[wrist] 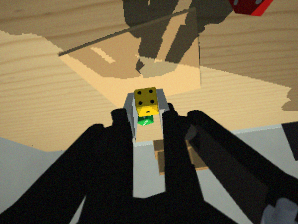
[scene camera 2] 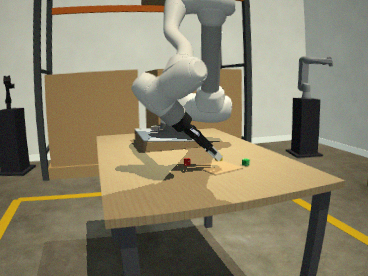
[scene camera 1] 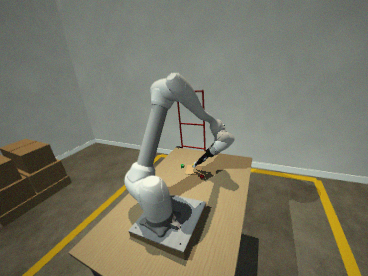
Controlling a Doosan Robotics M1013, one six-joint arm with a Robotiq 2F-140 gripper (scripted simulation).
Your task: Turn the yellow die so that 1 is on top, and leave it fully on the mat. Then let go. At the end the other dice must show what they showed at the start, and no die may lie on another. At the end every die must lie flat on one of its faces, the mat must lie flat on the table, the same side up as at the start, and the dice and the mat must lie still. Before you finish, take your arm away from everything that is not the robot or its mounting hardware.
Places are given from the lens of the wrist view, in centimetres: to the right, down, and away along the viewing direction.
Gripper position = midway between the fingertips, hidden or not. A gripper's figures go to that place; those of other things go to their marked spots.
my gripper (wrist: 146, 101): 0, -1, 20
tan mat (wrist: 163, 53): 2, -6, 18
